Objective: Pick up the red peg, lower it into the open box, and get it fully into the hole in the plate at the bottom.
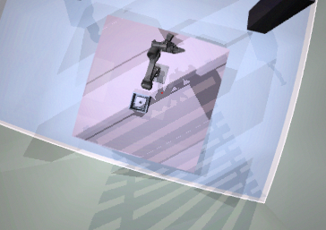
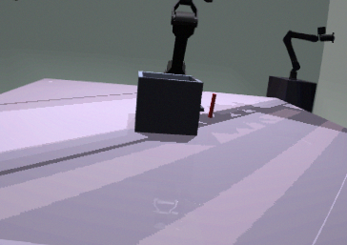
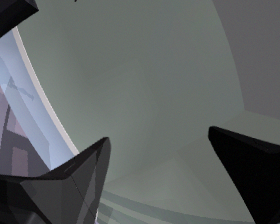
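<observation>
Right now the red peg is 49 cm below my gripper tip, 26 cm ahead of it and 10 cm to the right of it.
</observation>
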